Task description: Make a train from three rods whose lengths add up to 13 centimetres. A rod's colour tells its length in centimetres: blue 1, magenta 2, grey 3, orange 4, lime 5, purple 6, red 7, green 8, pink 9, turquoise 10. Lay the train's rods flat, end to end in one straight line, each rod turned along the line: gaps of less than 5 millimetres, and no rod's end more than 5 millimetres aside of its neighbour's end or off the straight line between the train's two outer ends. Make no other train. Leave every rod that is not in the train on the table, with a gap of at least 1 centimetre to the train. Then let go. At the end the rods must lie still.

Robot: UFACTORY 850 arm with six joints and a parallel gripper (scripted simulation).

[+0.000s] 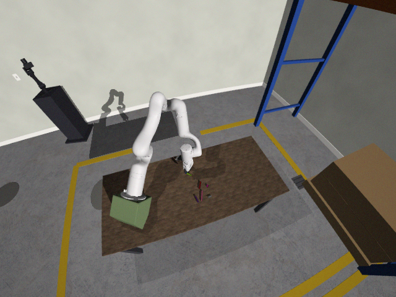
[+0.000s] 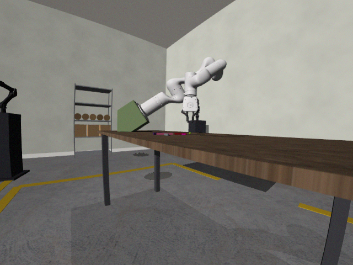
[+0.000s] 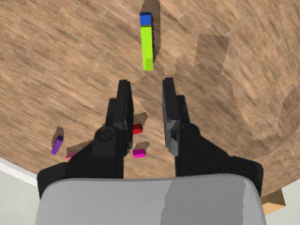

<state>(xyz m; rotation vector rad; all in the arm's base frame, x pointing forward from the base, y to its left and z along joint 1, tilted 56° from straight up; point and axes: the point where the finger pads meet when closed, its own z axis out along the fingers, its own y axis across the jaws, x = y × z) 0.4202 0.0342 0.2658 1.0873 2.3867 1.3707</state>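
My hand is 12 cm to the left of the red rod, 9 cm short of it and 9 cm above it. From my hand the other things lie so: blue rod 9 cm below, 3 cm behind, 2 cm to the left; then lime rod 9 cm below; then magenta rod 15 cm ahead, 13 cm to the right, 9 cm below.
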